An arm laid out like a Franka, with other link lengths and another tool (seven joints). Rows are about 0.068 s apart.
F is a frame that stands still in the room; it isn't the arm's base.
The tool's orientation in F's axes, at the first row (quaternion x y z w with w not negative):
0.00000 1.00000 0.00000 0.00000
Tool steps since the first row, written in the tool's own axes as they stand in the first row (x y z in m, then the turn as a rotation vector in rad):
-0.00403 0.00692 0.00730 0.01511 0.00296 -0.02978
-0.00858 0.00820 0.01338 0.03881 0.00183 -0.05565
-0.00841 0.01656 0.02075 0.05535 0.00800 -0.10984
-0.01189 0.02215 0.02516 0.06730 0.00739 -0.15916
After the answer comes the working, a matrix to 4 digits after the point.
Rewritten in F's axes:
0.00403 0.00692 -0.00730 -0.01511 0.00296 0.02978
0.00858 0.00820 -0.01338 -0.03881 0.00183 0.05565
0.00841 0.01656 -0.02075 -0.05535 0.00800 0.10984
0.01189 0.02215 -0.02516 -0.06730 0.00739 0.15916

The tool's axes in the first row as the columns of a matrix, in F's axes (rounded; the answer above uses it unrounded):
-1.0000 0.0000 0.0000
0.0000 1.0000 0.0000
0.0000 0.0000 -1.0000

